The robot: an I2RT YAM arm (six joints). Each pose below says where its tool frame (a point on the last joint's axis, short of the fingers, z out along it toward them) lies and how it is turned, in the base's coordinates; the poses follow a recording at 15 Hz.
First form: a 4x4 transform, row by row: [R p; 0 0 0 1], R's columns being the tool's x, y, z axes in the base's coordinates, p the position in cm. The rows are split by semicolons.
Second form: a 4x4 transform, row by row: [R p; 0 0 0 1], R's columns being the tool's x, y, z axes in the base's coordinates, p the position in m. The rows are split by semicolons. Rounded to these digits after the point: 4 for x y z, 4 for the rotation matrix.
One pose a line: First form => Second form
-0.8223 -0.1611 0.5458 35.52; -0.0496 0.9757 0.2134 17.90; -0.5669 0.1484 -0.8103 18.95; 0 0 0 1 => -0.8223 -0.1611 0.5458 0.3552; -0.0496 0.9757 0.2134 0.1790; -0.5669 0.1484 -0.8103 0.1895; 0 0 0 1
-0.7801 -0.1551 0.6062 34.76; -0.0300 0.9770 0.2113 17.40; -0.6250 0.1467 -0.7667 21.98; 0 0 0 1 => -0.7801 -0.1551 0.6062 0.3476; -0.0300 0.9770 0.2113 0.1740; -0.6250 0.1467 -0.7667 0.2198; 0 0 0 1
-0.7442 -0.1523 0.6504 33.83; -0.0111 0.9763 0.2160 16.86; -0.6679 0.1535 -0.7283 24.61; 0 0 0 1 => -0.7442 -0.1523 0.6504 0.3383; -0.0111 0.9763 0.2160 0.1686; -0.6679 0.1535 -0.7283 0.2461; 0 0 0 1
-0.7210 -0.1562 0.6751 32.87; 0.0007 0.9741 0.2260 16.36; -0.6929 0.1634 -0.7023 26.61; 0 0 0 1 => -0.7210 -0.1562 0.6751 0.3287; 0.0007 0.9741 0.2260 0.1636; -0.6929 0.1634 -0.7023 0.2661; 0 0 0 1
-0.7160 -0.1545 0.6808 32.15; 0.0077 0.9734 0.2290 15.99; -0.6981 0.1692 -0.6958 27.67; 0 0 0 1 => -0.7160 -0.1545 0.6808 0.3215; 0.0077 0.9734 0.2290 0.1599; -0.6981 0.1692 -0.6958 0.2767; 0 0 0 1
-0.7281 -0.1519 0.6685 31.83; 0.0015 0.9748 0.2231 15.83; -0.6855 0.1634 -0.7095 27.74; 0 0 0 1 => -0.7281 -0.1519 0.6685 0.3183; 0.0015 0.9748 0.2231 0.1583; -0.6855 0.1634 -0.7095 0.2774; 0 0 0 1
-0.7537 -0.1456 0.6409 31.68; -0.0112 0.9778 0.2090 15.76; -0.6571 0.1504 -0.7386 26.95; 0 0 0 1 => -0.7537 -0.1456 0.6409 0.3168; -0.0112 0.9778 0.2090 0.1576; -0.6571 0.1504 -0.7386 0.2695; 0 0 0 1
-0.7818 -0.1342 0.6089 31.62; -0.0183 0.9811 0.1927 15.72; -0.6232 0.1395 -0.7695 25.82; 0 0 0 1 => -0.7818 -0.1342 0.6089 0.3162; -0.0183 0.9811 0.1927 0.1572; -0.6232 0.1395 -0.7695 0.2582; 0 0 0 1
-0.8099 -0.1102 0.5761 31.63; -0.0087 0.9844 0.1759 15.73; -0.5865 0.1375 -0.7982 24.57; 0 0 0 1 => -0.8099 -0.1102 0.5761 0.3163; -0.0087 0.9844 0.1759 0.1573; -0.5865 0.1375 -0.7982 0.2457; 0 0 0 1
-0.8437 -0.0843 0.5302 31.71; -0.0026 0.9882 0.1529 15.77; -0.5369 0.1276 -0.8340 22.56; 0 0 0 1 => -0.8437 -0.0843 0.5302 0.3171; -0.0026 0.9882 0.1529 0.1577; -0.5369 0.1276 -0.8340 0.2256; 0 0 0 1
